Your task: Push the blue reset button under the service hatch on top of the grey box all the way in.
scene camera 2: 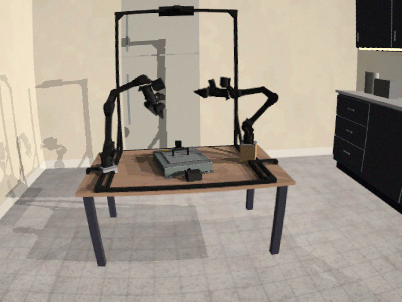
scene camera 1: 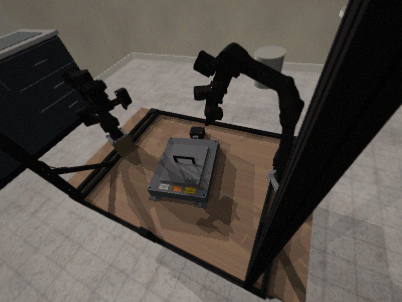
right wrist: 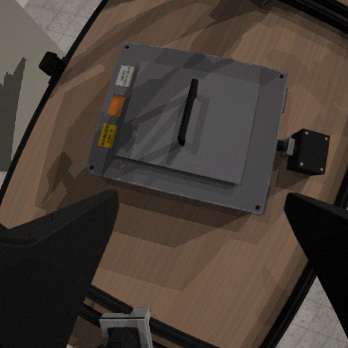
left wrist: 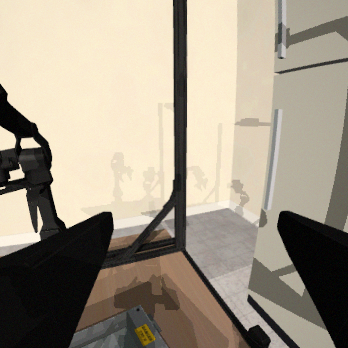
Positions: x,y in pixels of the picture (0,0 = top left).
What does my left gripper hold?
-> Nothing.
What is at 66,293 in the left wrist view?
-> My left gripper.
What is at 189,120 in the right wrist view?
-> A service hatch.
